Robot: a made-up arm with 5 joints.
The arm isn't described. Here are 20 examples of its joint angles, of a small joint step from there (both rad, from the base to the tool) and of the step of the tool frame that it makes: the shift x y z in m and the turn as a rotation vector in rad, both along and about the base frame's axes.
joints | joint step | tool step
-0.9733 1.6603 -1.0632 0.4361 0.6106 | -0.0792 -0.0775 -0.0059 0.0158 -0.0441 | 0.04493 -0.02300 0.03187 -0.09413 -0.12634 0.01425
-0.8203 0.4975 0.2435 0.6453 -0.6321 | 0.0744 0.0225 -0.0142 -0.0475 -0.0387 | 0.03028 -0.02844 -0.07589 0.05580 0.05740 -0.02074
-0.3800 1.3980 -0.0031 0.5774 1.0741 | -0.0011 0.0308 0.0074 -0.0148 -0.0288 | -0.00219 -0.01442 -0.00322 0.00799 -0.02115 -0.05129
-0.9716 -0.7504 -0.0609 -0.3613 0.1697 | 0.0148 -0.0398 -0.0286 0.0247 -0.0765 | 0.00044 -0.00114 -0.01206 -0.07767 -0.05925 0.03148
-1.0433 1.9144 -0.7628 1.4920 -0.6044 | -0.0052 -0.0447 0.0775 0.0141 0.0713 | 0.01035 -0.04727 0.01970 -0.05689 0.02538 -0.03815
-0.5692 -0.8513 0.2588 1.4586 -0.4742 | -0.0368 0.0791 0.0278 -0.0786 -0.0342 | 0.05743 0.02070 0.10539 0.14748 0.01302 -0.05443
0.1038 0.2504 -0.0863 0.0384 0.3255 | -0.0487 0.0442 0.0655 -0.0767 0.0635 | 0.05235 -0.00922 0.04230 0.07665 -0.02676 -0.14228
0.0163 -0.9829 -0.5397 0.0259 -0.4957 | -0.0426 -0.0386 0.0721 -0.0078 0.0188 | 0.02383 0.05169 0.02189 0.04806 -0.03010 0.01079
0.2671 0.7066 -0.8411 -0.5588 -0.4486 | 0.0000 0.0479 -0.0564 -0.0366 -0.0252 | -0.04893 0.00402 0.02483 -0.03470 0.04056 -0.03310
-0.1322 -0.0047 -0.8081 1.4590 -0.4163 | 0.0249 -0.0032 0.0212 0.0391 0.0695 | -0.02075 0.00687 -0.00332 -0.05120 0.01306 0.02841
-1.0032 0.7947 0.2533 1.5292 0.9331 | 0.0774 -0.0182 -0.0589 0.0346 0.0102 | 0.04985 0.03665 -0.10328 -0.07428 0.13414 0.01251
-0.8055 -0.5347 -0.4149 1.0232 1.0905 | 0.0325 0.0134 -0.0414 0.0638 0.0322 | -0.01935 -0.02435 -0.03923 -0.08427 0.05237 -0.02186
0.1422 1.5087 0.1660 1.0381 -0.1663 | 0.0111 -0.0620 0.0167 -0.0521 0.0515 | 0.00728 0.01825 -0.00092 0.03129 0.03232 -0.00091
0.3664 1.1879 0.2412 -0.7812 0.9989 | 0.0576 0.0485 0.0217 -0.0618 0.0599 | -0.03115 -0.00806 -0.00124 0.04571 0.00600 -0.11833
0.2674 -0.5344 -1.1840 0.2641 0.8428 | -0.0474 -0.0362 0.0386 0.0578 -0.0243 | 0.05265 0.03115 -0.03095 0.06169 -0.01589 0.06466
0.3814 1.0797 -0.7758 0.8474 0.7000 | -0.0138 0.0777 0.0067 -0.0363 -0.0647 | 0.02624 0.00397 -0.01139 -0.03094 -0.06915 -0.11090
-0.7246 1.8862 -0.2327 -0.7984 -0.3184 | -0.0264 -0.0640 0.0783 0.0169 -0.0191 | 0.02687 -0.06315 0.03856 -0.08572 -0.04627 -0.03514
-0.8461 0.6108 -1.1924 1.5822 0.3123 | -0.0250 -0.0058 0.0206 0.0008 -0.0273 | 0.03637 0.00843 0.02424 0.02811 -0.04845 0.01291
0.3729 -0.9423 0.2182 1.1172 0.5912 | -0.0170 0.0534 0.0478 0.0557 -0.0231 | 0.04906 0.03623 0.03154 0.06665 -0.02564 -0.01949
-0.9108 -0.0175 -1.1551 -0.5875 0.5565 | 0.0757 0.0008 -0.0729 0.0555 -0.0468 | -0.06620 -0.03707 -0.02311 -0.09375 0.13073 0.03628
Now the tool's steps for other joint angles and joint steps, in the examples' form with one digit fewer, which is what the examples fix.
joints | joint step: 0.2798 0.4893 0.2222 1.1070 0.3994 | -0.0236 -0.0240 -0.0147 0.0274 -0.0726
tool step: 0.0142 0.0316 0.0141 0.0178 -0.0818 0.0714
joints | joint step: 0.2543 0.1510 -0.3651 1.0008 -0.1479 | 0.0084 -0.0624 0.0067 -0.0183 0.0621
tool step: -0.0232 0.0020 -0.0035 -0.0529 0.0329 0.0363
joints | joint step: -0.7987 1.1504 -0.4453 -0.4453 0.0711 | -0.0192 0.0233 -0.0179 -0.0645 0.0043
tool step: -0.0103 0.0178 -0.0081 0.0656 0.0121 -0.0418
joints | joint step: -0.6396 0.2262 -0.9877 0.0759 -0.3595 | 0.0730 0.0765 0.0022 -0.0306 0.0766
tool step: -0.0771 0.0007 -0.0596 0.0705 0.1306 -0.1180
